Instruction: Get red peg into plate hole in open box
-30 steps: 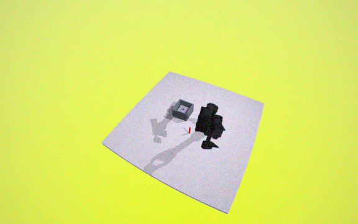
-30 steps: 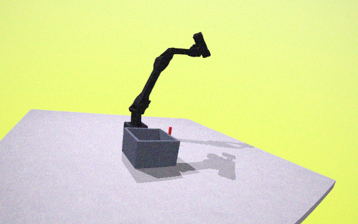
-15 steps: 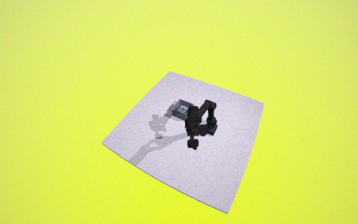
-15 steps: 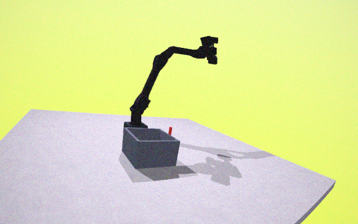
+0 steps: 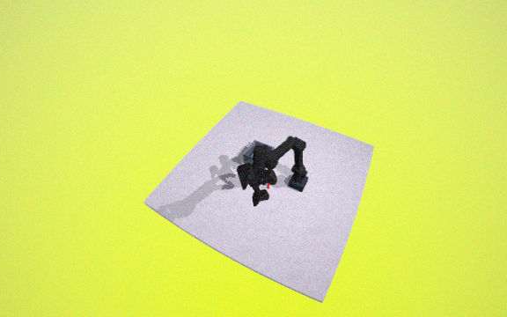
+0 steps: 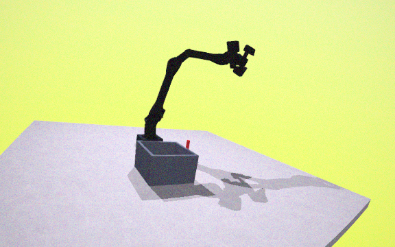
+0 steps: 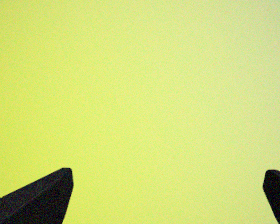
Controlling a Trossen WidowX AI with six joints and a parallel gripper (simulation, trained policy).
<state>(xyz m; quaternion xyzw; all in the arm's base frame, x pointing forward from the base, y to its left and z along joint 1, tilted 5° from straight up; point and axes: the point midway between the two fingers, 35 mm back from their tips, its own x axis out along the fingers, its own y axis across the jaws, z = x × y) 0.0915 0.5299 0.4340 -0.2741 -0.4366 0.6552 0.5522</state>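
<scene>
My gripper tip is 49 cm above the red peg, 42 cm to the left of it and 9 cm short of it. Also, from my gripper tip: grey box 62 cm to the right, 51 cm below, 24 cm ahead.
</scene>
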